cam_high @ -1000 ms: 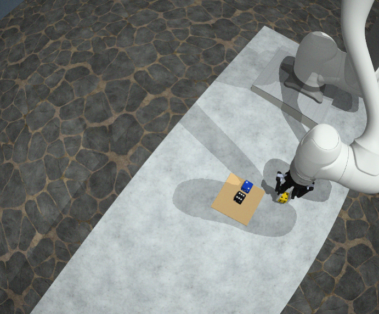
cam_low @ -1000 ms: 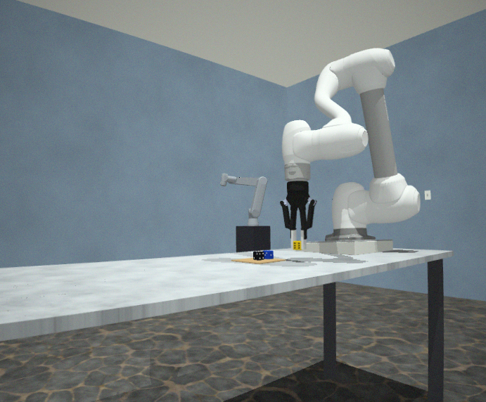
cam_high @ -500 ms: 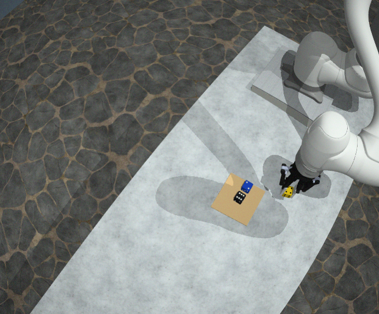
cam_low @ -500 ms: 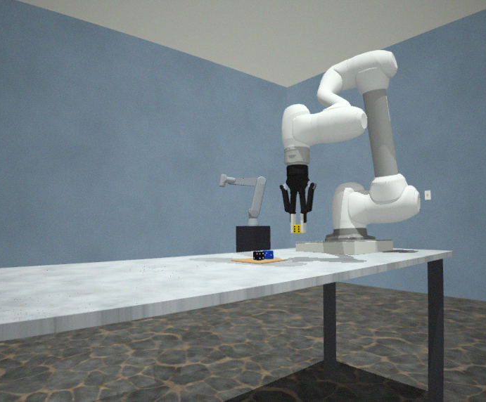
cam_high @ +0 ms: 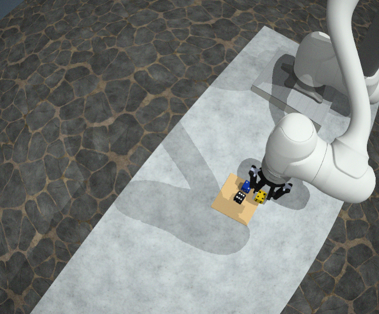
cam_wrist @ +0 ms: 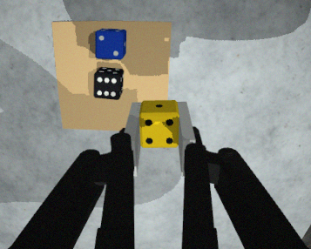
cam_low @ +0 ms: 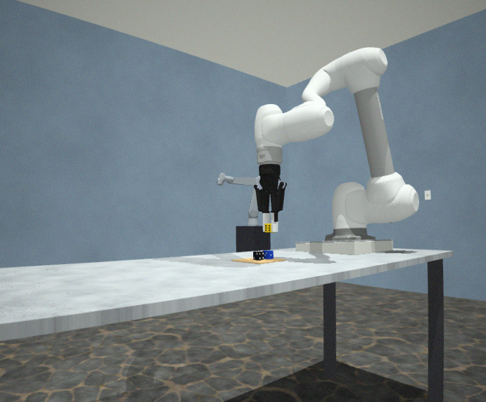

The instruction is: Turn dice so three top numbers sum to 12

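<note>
Right now my hand is 60 mm to the left of the black die and 120 mm above it. Round my hand: blue die: 50 mm behind, 50 mm to the right, 120 mm below; then tan mat: 60 mm to the right, 140 mm below; then yellow die: 20 mm below.
</note>
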